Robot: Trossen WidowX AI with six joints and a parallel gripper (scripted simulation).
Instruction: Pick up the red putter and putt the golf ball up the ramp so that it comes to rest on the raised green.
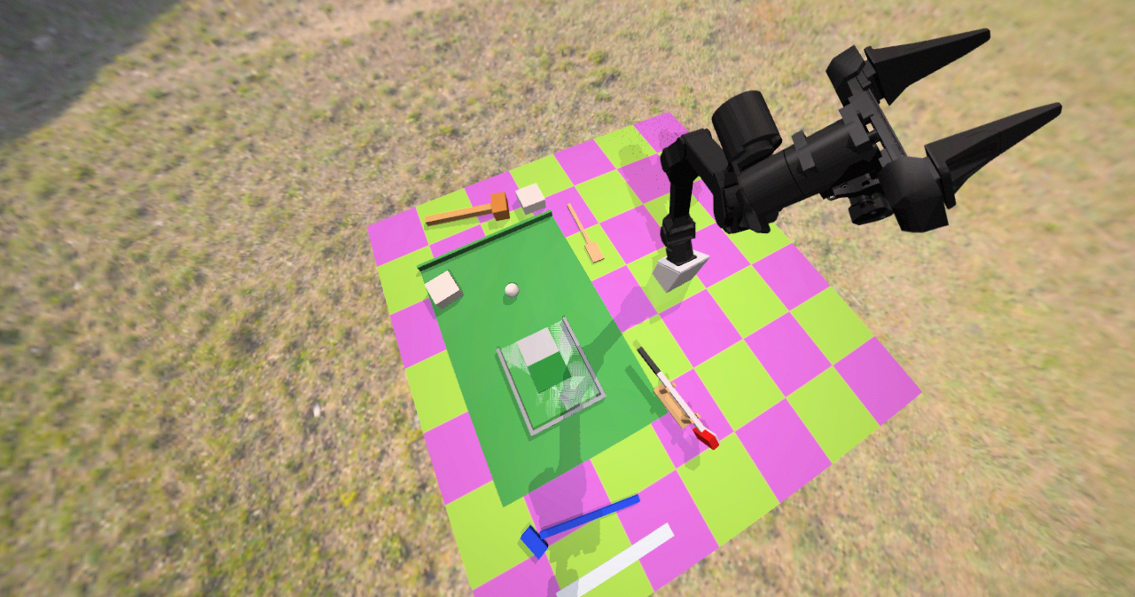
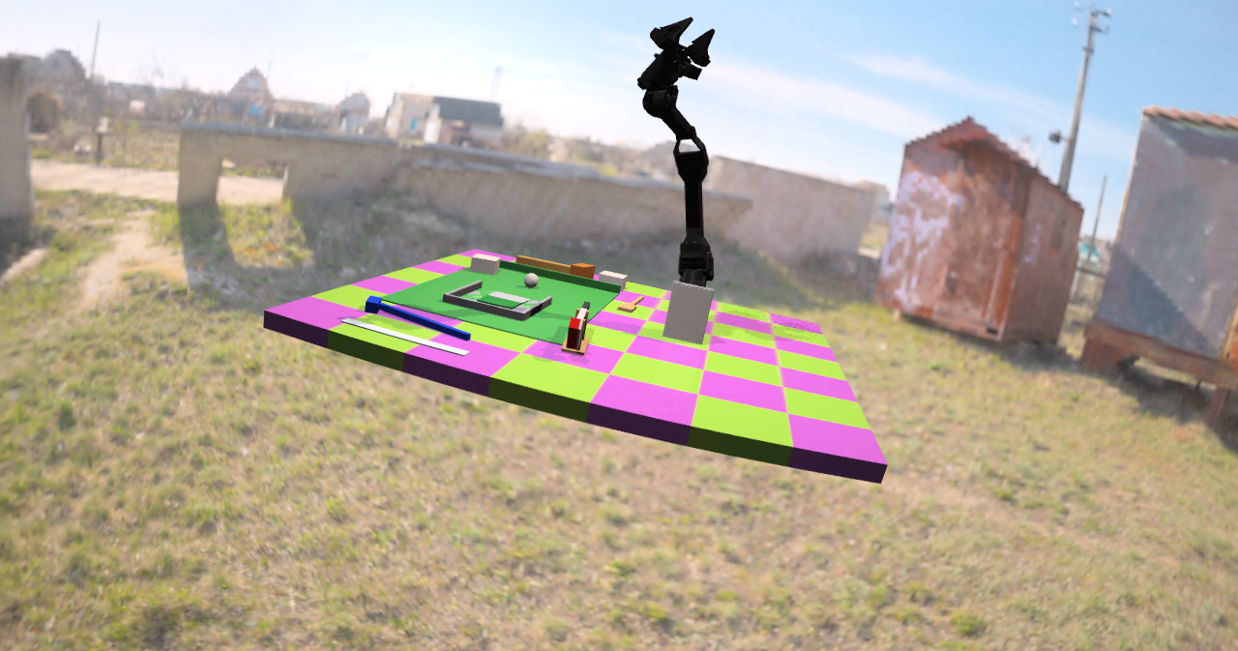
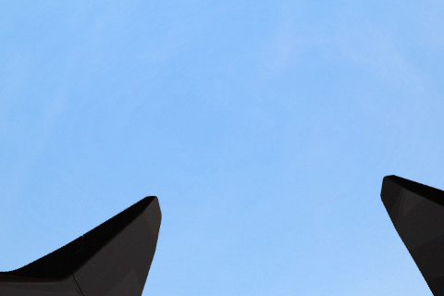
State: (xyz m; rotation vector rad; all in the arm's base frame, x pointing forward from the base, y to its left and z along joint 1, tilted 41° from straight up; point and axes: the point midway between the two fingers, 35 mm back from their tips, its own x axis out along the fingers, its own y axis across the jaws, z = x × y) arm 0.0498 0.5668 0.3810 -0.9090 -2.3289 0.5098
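My gripper tip is 79 cm above the tan paddle, 43 cm to the left of it and 11 cm short of it. Also, from my gripper tip: wooden stand 76 cm below, 15 cm to the left, 12 cm ahead; white golf ball 77 cm below, 41 cm ahead, 34 cm to the right; red putter 73 cm below, 13 cm to the left, 12 cm ahead.
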